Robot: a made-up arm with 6 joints.
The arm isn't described. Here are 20 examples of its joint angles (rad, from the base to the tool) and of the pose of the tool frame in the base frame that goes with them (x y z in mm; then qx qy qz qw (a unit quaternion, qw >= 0)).
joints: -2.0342 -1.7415 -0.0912 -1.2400 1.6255 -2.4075
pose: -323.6 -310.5 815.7 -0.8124 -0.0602 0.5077 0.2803
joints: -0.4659 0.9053 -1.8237 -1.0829 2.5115 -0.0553
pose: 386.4 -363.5 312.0 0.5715 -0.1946 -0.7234 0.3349
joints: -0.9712 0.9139 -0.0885 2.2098 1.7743 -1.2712
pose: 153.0 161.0 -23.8 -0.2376 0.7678 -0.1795 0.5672
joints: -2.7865 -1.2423 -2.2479 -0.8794 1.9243 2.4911
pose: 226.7 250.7 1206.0 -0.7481 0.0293 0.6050 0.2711
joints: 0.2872 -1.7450 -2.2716 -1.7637 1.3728 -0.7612
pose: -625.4 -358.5 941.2 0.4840 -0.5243 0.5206 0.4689
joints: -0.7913 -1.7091 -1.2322 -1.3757 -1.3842 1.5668
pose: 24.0 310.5 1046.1 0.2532 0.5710 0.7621 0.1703
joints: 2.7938 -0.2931 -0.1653 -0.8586 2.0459 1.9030
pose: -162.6 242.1 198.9 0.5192 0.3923 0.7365 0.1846
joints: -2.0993 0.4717 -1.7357 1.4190 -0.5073 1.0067
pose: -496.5 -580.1 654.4 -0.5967 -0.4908 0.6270 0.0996
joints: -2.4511 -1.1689 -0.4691 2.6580 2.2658 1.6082
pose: -182.0 -383.7 1089.5 -0.2229 0.3641 -0.3012 0.8526
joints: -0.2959 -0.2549 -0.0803 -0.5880 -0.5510 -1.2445
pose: 517.5 21.1 194.5 0.6376 0.6512 0.3163 0.2633
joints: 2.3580 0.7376 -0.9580 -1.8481 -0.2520 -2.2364
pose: -344.9 179.6 -19.6 0.9856 0.0920 -0.1400 0.0211
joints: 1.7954 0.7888 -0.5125 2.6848 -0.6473 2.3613
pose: 58.6 -42.5 55.7 0.0298 0.8995 -0.3590 0.2474
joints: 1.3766 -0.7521 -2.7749 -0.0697 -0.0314 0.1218
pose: -177.4 -508.7 1263.4 0.1638 0.1263 -0.7393 0.6408
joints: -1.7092 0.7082 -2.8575 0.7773 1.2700 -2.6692
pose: 95.0 -705.3 999.1 0.7186 0.4332 0.0774 0.5385
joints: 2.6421 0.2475 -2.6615 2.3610 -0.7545 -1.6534
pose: -335.4 310.6 1160.7 -0.5260 -0.3362 -0.0112 0.7811
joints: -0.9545 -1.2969 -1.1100 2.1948 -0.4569 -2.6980
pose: 131.5 -277.4 1188.4 0.4229 -0.2731 0.5987 0.6230
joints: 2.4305 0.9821 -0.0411 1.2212 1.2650 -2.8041
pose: 139.9 -383.1 140.1 0.0366 -0.6748 0.7014 0.2267
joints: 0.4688 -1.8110 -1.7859 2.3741 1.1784 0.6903
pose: -652.6 -206.3 1140.7 -0.2063 -0.6572 0.0546 0.7229
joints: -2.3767 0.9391 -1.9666 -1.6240 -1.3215 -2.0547
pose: -280.3 -584.0 439.0 0.3772 0.6660 -0.2966 0.5711
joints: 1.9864 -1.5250 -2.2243 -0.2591 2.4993 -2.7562
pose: 156.0 -269.6 1021.5 -0.4872 0.6527 0.5369 0.2199
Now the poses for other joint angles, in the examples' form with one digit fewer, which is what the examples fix.
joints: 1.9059 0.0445 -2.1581 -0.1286 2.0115 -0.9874
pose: -232 538 878 0.154 0.985 0.071 0.028
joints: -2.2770 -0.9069 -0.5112 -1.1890 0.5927 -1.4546
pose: -419 -516 663 0.816 -0.028 -0.549 0.180
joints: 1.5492 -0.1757 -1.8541 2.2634 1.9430 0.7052
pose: -194 438 1269 -0.238 -0.507 0.740 0.372
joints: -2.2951 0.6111 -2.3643 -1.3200 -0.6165 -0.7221
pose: -283 -678 879 0.576 0.154 -0.284 0.751
